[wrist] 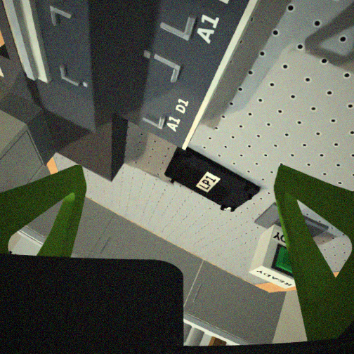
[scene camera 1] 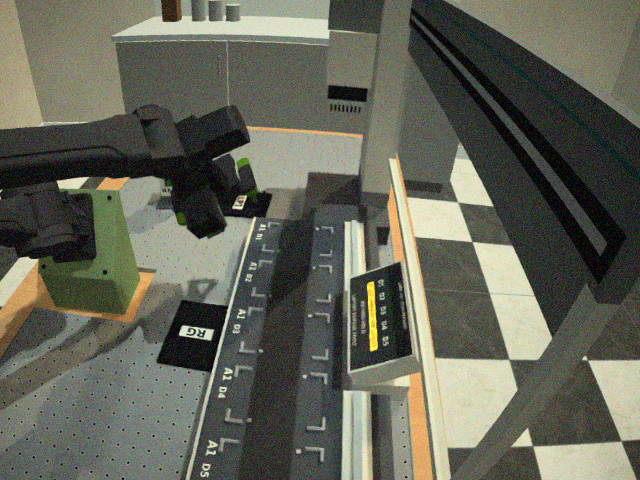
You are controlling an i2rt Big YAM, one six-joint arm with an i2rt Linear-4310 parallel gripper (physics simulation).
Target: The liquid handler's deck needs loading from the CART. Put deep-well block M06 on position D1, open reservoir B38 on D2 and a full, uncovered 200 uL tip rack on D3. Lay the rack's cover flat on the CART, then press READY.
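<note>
My gripper (scene camera 1: 216, 206) (wrist: 179, 175) is open and empty, its green fingers wide apart above the bench near the D1 end of the deck. The dark deck (scene camera 1: 330, 237) (wrist: 120, 10) shows bare corner brackets at D1 (scene camera 1: 258, 233) (wrist: 183, 106), D2 (scene camera 1: 249, 273) and D3 (scene camera 1: 236, 327). The READY button (wrist: 284, 259) is green on a white box, partly behind a finger in the wrist view; a bit of its label shows behind the gripper in the scene view. The CART, block M06, reservoir B38, the tip rack and its cover do not show in either view.
The black LP1 plate (scene camera 1: 262, 202) (wrist: 227, 186) lies by the deck's D1 end. A black RG plate (scene camera 1: 178, 356) lies beside D3. A tilted display (scene camera 1: 382, 320) stands at the deck's other long side. A dark overhead beam (scene camera 1: 516, 103) and its upright post (scene camera 1: 385, 103) stand beyond.
</note>
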